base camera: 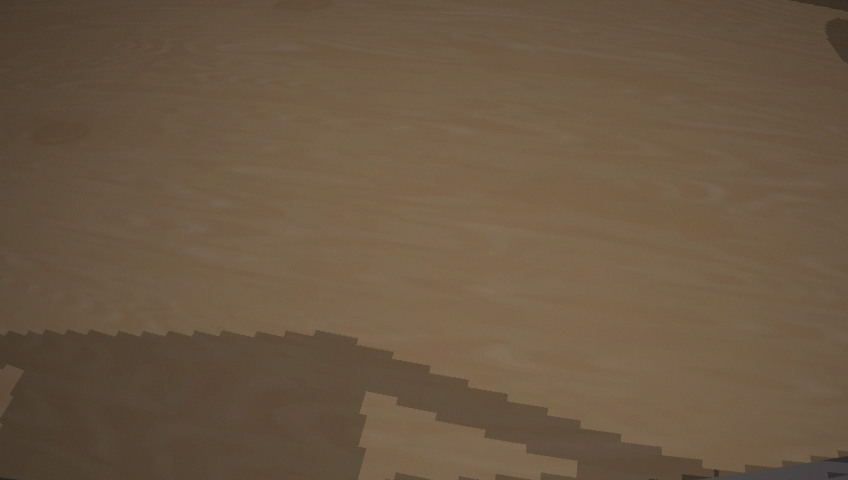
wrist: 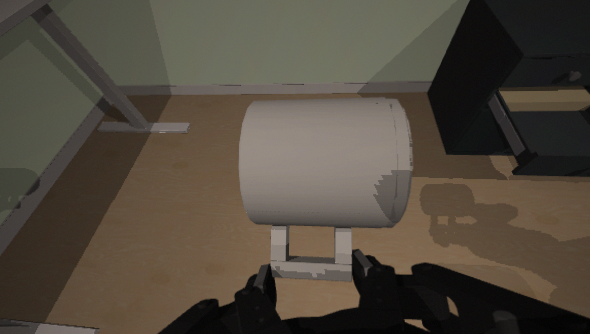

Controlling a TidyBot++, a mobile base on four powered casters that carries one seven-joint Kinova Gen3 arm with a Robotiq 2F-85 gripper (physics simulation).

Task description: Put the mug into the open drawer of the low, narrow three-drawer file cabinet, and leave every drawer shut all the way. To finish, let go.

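Frame: origin at the arm's base, x ahead, y left, z up, level; millimetres.
Where they show: gripper, fingertip midpoint: (wrist: 312, 272).
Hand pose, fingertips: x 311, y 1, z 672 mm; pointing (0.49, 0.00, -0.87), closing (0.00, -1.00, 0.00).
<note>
Each offset is from my fingertips to the top centre of the thing. "spot": to the spot under its first point. Level surfaces: height alone.
In the wrist view my gripper (wrist: 312, 272) is shut on the handle of the white mug @[spot: dx +35, dy -13, dz +72 mm] (wrist: 320, 162), with one fingertip at each end of the handle's outer bar. The mug's body lies sideways beyond the fingertips, held above the floor. The dark file cabinet (wrist: 472, 82) stands at the upper right, apart from the mug, and is cut off by the view's edge. Its open drawer @[spot: dx +493, dy -1078, dz -678 mm] (wrist: 555, 132) sticks out below a shut drawer front @[dx +650, dy -1109, dz -441 mm] (wrist: 545, 72) with a round knob. The drawer's right part is out of view. The mug, gripper and cabinet do not show in the base camera view.
A table leg @[spot: dx +1334, dy +1016, dz -548 mm] (wrist: 90, 67) with a flat foot (wrist: 165, 128) stands on the floor at the left in the wrist view. A green wall (wrist: 300, 40) with a pale baseboard runs behind. Shadows of the arm and mug fall on the wooden floor @[dz -1068 mm] (base camera: 416, 208) (wrist: 200, 225).
</note>
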